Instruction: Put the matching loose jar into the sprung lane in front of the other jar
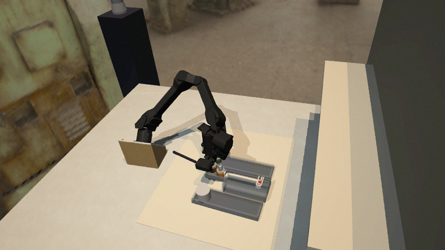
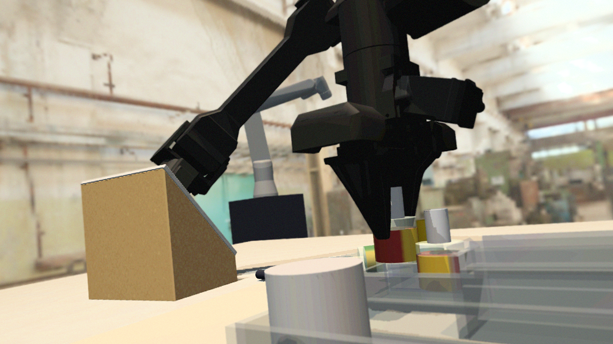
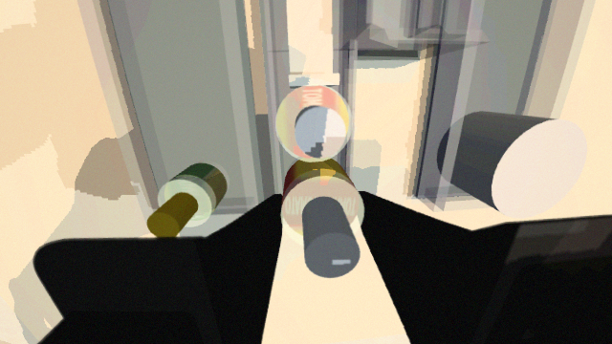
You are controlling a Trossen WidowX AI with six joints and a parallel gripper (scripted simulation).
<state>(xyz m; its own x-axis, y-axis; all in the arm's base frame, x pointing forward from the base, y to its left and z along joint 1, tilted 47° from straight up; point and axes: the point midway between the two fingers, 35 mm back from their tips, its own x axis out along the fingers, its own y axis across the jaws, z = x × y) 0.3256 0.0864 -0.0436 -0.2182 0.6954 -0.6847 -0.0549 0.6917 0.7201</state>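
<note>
The wide grey cylinder lies 2 cm ahead of my gripper tip, 13 cm to the right of it and 3 cm below it. From my gripper tip the other things lie so: dark rod (18 cm behind, 5 cm to the left, 5 cm below); then pusher plate (15 cm ahead, 2 cm to the right, 1 cm below); then sprung lane (14 cm ahead, 1 cm to the right, 4 cm below).
</note>
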